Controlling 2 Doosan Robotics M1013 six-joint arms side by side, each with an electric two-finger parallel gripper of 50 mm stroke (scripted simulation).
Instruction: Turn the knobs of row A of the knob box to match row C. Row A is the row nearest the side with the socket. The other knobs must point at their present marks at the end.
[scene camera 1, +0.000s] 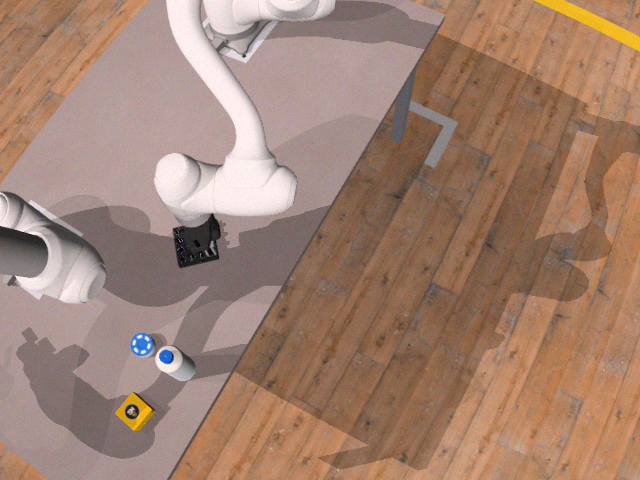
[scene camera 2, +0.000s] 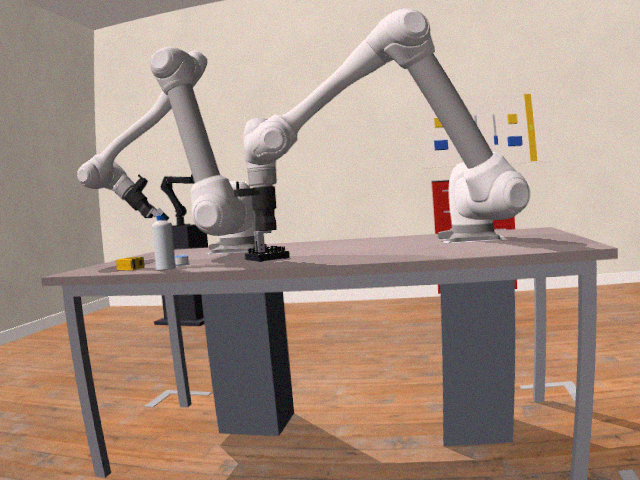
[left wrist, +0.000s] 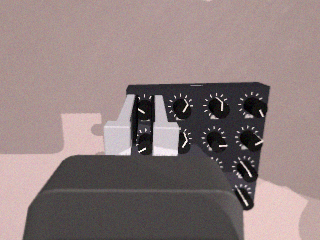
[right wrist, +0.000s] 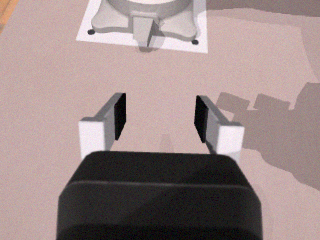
Note:
I see my left gripper (scene camera 2: 260, 252), my right gripper (right wrist: 160, 108) and a white bottle (scene camera 2: 162, 229).
The white bottle is seen too in scene camera 1 (scene camera 1: 175, 363). My left gripper also shows in the left wrist view (left wrist: 144, 109). The left wrist view misses the white bottle: it is out of frame. The right wrist view misses the white bottle: it is out of frame.

